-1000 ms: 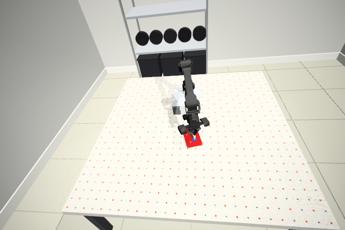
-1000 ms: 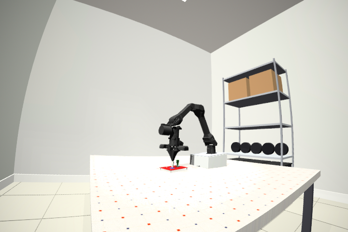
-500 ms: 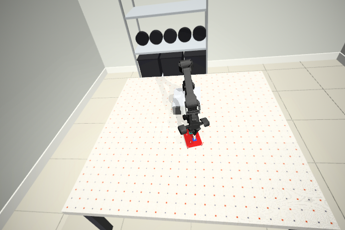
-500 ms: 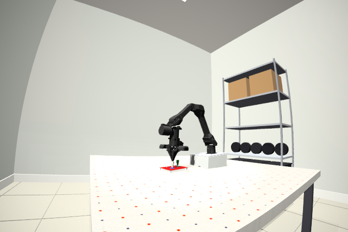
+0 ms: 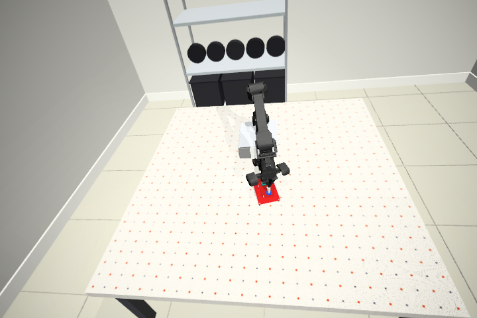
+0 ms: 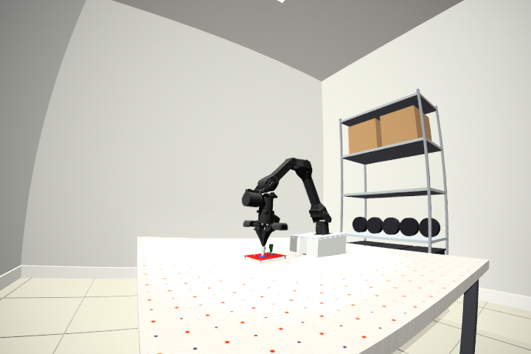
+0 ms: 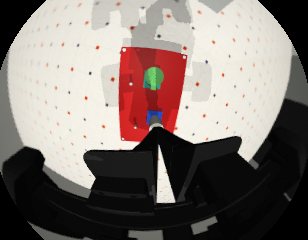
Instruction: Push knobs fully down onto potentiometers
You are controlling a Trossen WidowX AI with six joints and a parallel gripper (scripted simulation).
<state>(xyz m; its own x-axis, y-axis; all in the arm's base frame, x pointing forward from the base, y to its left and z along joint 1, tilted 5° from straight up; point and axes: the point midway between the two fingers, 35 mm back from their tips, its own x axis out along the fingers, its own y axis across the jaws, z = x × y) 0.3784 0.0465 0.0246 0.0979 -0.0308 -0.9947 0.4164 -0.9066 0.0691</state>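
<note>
The pale knob lies 2 cm below my gripper tip. Round my gripper tip: green knob (5 cm behind, 3 cm to the right, 1 cm below).
</note>
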